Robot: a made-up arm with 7 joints. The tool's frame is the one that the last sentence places.
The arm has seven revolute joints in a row. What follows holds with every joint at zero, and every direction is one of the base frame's. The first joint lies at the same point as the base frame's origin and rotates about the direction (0.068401, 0.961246, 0.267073). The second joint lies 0.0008 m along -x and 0.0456 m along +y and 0.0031 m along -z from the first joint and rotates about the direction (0.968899, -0.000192, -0.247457). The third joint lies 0.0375 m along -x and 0.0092 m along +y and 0.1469 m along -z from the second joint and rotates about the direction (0.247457, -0.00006, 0.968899). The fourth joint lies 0.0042 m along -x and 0.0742 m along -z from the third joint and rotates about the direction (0.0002, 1, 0.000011). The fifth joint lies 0.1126 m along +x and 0.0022 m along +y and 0.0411 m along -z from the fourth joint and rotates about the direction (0.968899, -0.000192, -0.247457). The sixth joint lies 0.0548 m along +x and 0.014 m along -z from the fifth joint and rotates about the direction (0.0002, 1, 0.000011). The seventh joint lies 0.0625 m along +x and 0.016 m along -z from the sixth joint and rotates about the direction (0.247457, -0.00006, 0.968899). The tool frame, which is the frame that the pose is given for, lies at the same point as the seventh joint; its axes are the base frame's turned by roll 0, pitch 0.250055 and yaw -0.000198 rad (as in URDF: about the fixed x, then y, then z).
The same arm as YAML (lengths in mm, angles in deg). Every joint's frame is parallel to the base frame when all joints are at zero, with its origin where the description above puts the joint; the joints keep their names.
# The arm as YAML. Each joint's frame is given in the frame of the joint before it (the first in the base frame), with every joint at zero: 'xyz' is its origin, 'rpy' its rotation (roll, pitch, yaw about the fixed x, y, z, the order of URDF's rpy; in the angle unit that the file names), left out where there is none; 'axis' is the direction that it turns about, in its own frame. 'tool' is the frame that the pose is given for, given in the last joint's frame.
units:
  length: mm
  angle: deg
joints:
  - name: joint 1
    type: revolute
    origin:
      xyz: [0.0, 0.0, 0.0]
    axis: [0.068403, 0.961235, 0.26711]
  - name: joint 2
    type: revolute
    origin:
      xyz: [-0.8, 45.6, -3.1]
    axis: [0.968889, -0.0002, -0.247497]
  - name: joint 3
    type: revolute
    origin:
      xyz: [-37.5, 9.2, -146.9]
    axis: [0.247497, -0.0001, 0.968889]
  - name: joint 4
    type: revolute
    origin:
      xyz: [-4.2, 0.0, -74.2]
    axis: [0.0002, 1.0, 0.0]
  - name: joint 5
    type: revolute
    origin:
      xyz: [112.6, 2.2, -41.1]
    axis: [0.968889, -0.0002, -0.247497]
  - name: joint 6
    type: revolute
    origin:
      xyz: [54.8, 0.0, -14.0]
    axis: [0.0002, 1.0, 0.0]
  - name: joint 7
    type: revolute
    origin:
      xyz: [62.5, 0.0, -16.0]
    axis: [0.247497, -0.0001, 0.968889]
tool:
  origin:
    xyz: [0.0, 0.0, 0.0]
    rpy: [0.0, 14.33, -0.01]

